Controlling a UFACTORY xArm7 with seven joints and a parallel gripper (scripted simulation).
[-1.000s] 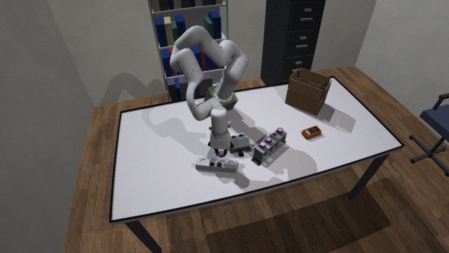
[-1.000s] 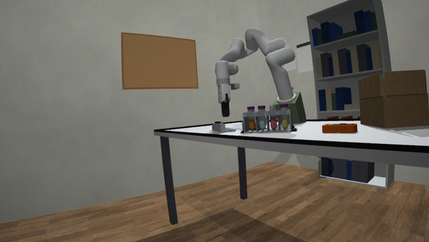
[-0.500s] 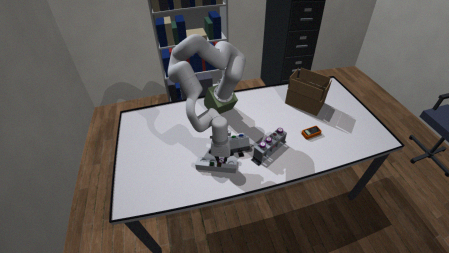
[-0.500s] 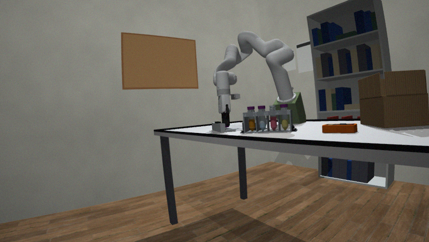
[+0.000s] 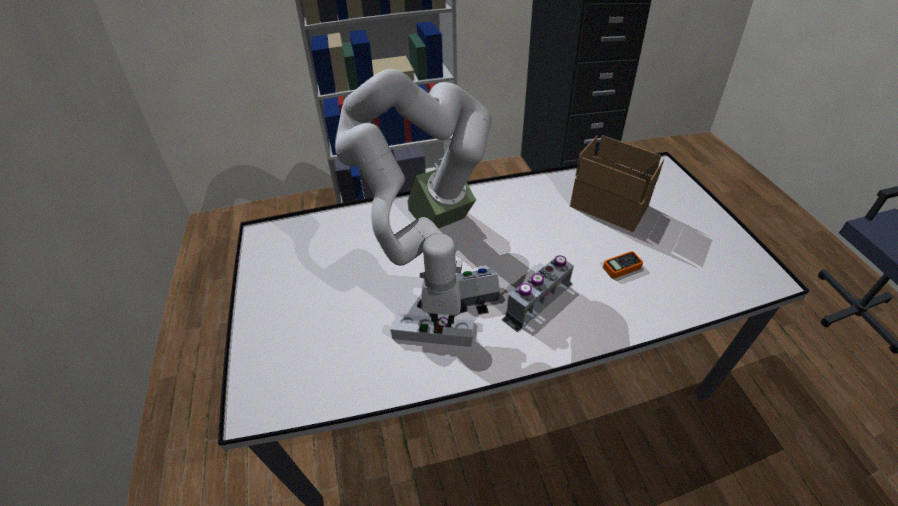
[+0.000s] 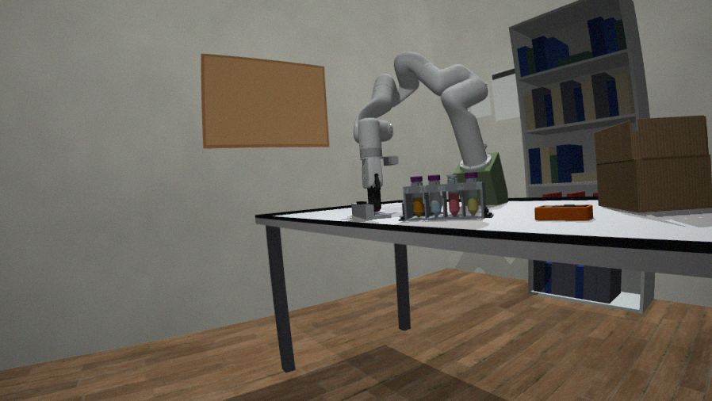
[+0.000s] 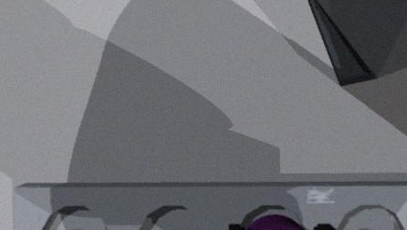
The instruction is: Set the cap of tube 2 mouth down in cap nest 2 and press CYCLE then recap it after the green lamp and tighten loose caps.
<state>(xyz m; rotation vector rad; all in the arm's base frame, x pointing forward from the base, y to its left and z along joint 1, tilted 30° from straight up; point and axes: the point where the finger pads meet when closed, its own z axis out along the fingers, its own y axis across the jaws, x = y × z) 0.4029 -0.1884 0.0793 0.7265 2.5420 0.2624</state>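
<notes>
Now: the blue key 170 mm to the left of my hand, 100 mm behind it and 20 mm above it. Round my hand: cap marked 1: 370 mm to the left, 70 mm above; then key housing: 140 mm to the left, 90 mm behind, 10 mm above; then green key: 120 mm to the left, 110 mm behind, 20 mm above.
</notes>
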